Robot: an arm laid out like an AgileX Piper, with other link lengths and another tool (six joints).
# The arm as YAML. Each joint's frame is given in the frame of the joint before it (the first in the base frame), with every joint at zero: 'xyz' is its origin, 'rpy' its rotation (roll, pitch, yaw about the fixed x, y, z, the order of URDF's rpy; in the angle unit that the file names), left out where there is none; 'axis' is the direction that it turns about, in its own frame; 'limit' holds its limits. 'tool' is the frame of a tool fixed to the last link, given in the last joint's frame.
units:
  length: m
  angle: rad
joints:
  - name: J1
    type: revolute
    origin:
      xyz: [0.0, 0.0, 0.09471]
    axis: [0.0, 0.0, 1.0]
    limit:
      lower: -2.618
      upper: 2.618
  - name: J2
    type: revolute
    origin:
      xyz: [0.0, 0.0, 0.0]
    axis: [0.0, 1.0, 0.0]
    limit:
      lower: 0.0
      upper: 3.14
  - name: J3
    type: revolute
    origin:
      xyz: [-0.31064, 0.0, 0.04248]
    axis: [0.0, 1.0, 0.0]
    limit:
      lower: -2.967
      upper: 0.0
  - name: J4
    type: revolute
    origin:
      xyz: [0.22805, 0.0, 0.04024]
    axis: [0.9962, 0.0, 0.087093]
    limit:
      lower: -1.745
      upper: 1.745
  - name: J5
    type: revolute
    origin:
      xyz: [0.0, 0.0, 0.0]
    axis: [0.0, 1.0, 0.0]
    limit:
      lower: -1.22
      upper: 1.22
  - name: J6
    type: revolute
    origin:
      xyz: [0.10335, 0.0, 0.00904]
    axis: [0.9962, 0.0, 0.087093]
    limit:
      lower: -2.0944
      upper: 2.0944
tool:
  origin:
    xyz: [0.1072, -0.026, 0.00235]
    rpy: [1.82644, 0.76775, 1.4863]
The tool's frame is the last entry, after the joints.
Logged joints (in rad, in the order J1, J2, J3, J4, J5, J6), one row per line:
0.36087, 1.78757, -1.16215, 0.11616, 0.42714, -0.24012
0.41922, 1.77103, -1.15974, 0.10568, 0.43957, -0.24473
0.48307, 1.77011, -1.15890, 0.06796, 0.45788, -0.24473
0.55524, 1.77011, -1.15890, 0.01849, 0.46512, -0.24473
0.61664, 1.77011, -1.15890, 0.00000, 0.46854, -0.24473
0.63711, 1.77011, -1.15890, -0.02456, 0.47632, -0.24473
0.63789, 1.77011, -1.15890, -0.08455, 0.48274, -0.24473
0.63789, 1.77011, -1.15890, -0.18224, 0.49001, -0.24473
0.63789, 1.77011, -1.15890, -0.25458, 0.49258, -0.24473
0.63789, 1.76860, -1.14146, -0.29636, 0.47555, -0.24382
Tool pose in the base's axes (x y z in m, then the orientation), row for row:
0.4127, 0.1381, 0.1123, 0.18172, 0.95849, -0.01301, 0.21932
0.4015, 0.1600, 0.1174, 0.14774, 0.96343, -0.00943, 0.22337
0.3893, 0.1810, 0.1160, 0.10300, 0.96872, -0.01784, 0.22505
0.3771, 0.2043, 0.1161, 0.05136, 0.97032, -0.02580, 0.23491
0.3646, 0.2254, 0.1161, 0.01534, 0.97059, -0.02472, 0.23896
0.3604, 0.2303, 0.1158, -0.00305, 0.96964, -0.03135, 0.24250
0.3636, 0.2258, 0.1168, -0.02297, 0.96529, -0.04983, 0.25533
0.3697, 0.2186, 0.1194, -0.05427, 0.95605, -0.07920, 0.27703
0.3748, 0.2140, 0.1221, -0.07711, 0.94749, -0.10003, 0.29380
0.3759, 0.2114, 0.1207, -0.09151, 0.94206, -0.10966, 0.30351
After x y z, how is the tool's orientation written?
As a quaternion, x y z w.
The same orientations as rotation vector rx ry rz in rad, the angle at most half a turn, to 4 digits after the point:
0.5028, 2.6519, -0.0360
0.4079, 2.6598, -0.0260
0.2841, 2.6721, -0.0492
0.1409, 2.6627, -0.0708
0.0420, 2.6578, -0.0677
-0.0083, 2.6503, -0.0857
-0.0624, 2.6210, -0.1353
-0.1457, 2.5673, -0.2127
-0.2053, 2.5229, -0.2663
-0.2425, 2.4963, -0.2906

